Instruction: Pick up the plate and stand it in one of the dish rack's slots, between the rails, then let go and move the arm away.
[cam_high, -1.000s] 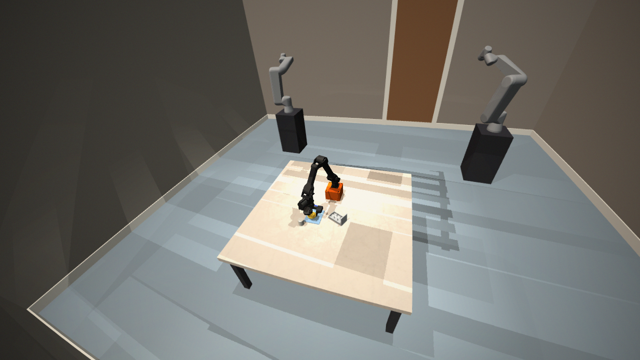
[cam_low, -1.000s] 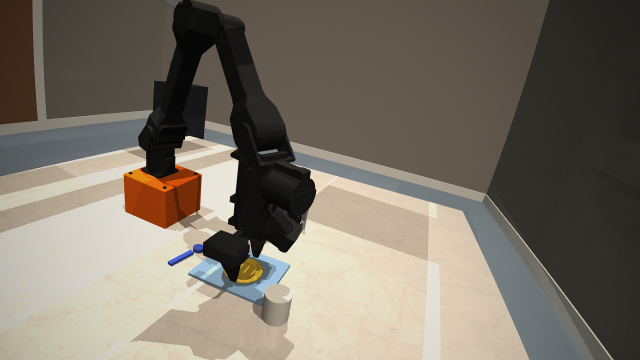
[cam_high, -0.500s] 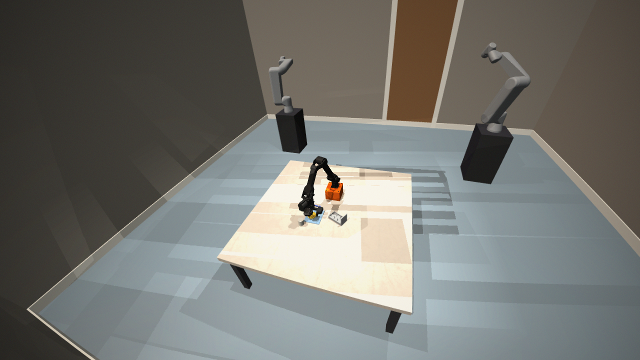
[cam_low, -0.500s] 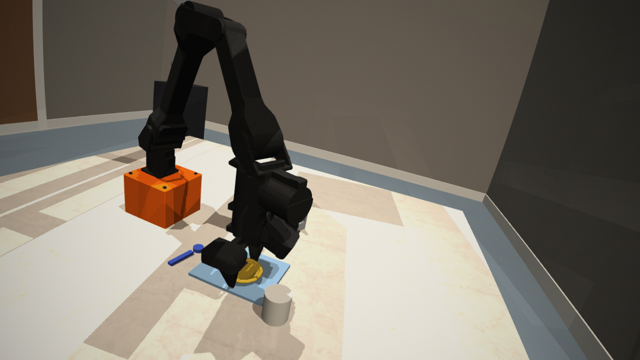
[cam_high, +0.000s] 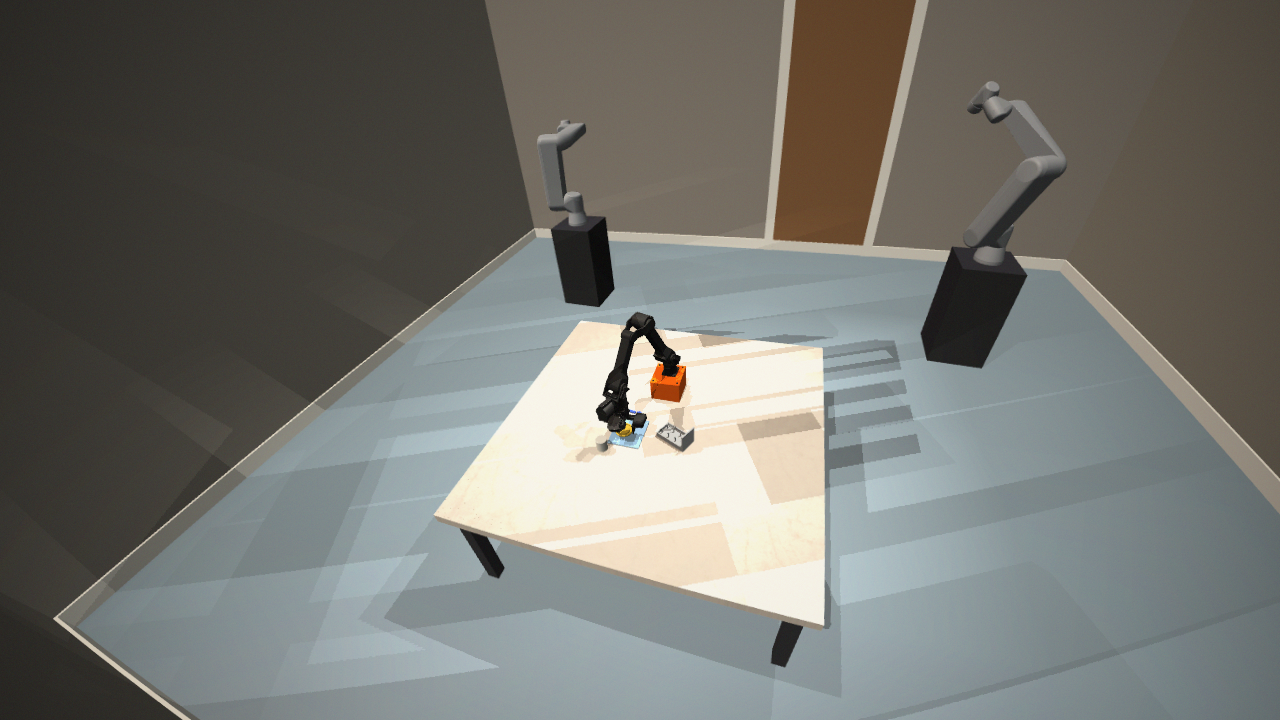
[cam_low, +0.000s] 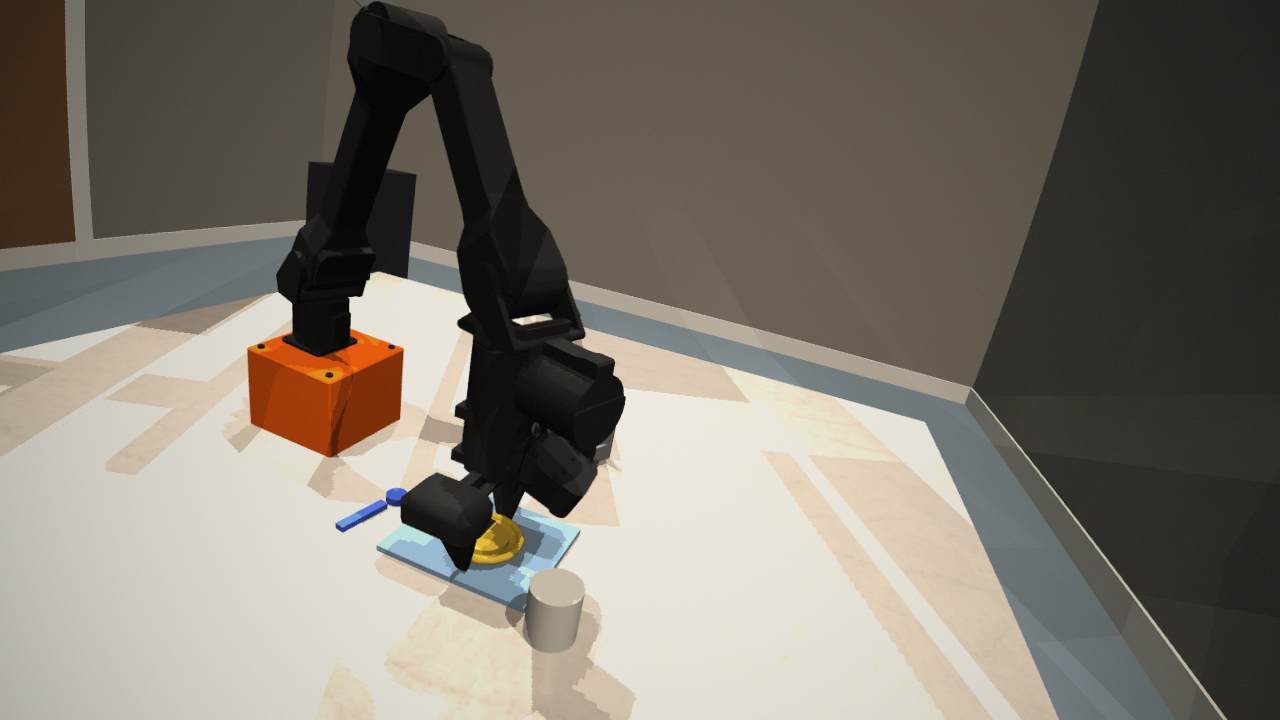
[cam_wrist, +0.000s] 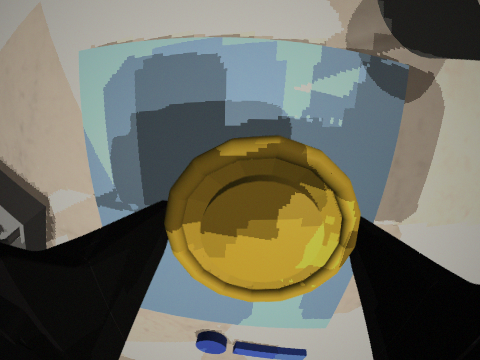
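Right now the light blue mat is 10 mm behind my gripper tip, 10 mm to the left of it and 10 mm below it. Also, from my gripper tip: white cup (100 mm ahead, 50 mm to the right, 20 mm above); then blue spoon (120 mm behind, 10 mm below); then yellow plate (10 mm above).
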